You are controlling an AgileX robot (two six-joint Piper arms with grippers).
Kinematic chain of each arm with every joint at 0, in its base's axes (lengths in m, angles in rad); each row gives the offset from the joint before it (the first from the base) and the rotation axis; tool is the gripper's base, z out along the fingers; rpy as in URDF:
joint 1: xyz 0 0 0.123 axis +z
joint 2: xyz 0 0 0 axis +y
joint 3: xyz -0.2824 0 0.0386 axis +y
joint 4: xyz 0.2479 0 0.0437 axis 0.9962 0 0.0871
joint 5: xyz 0 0 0 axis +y
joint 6: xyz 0.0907 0 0.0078 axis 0.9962 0 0.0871
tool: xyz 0 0 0 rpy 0 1.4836 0
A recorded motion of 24 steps. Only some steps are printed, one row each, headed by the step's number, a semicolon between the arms.
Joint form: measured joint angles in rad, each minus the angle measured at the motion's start. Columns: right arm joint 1, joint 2, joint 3, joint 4, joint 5, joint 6; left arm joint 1, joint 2, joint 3, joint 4, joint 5, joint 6.
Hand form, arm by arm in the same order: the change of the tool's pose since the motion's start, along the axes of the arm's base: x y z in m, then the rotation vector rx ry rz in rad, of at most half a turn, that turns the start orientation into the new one. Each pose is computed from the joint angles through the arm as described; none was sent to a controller.
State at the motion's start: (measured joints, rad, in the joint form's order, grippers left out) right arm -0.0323 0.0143 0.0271 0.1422 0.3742 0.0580; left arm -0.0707 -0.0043 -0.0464 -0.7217 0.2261 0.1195
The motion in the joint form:
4: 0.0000 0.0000 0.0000 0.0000 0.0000 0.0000; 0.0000 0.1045 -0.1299 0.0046 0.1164 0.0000
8: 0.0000 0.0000 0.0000 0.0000 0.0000 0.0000; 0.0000 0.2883 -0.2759 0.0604 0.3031 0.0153
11: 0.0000 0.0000 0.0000 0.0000 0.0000 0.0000; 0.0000 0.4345 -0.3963 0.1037 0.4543 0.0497
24: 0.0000 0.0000 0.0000 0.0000 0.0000 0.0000; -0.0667 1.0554 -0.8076 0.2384 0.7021 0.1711
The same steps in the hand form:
4: 0.0000 0.0000 0.0000 0.0000 0.0000 0.0000; 0.0018 -0.0068 0.0297 0.0204 0.0609 -0.0751
8: 0.0000 0.0000 0.0000 0.0000 0.0000 0.0000; 0.0144 -0.0158 0.0526 0.1164 0.2346 -0.1863
11: 0.0000 0.0000 0.0000 0.0000 0.0000 0.0000; 0.0275 -0.0217 0.0696 0.2081 0.3668 -0.2803
24: 0.0000 0.0000 0.0000 0.0000 0.0000 0.0000; 0.1338 -0.0426 0.0979 0.4653 0.7236 -0.5416

